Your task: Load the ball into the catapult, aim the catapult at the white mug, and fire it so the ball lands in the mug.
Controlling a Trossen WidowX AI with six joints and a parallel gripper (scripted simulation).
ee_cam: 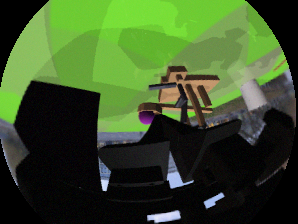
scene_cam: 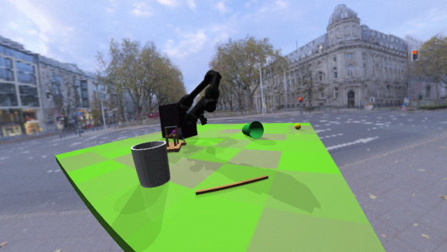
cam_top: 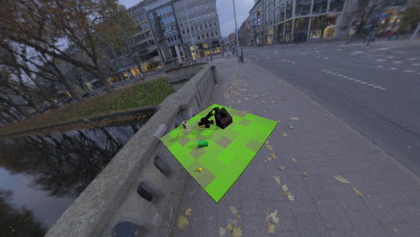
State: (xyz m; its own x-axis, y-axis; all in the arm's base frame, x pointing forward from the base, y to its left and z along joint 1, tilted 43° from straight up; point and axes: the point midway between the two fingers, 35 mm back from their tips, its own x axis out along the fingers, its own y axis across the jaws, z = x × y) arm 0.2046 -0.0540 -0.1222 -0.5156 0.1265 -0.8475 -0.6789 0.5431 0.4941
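The purple ball lies 5 cm behind my gripper tip, 2 cm to the right of it and 2 cm below it. Round my gripper tip: thin wooden stick (45 cm ahead, 26 cm to the right, 8 cm below); wooden catapult (6 cm to the right, 3 cm below, 1 cm ahead); pale grey mug (34 cm to the right, 24 cm ahead, 5 cm below).
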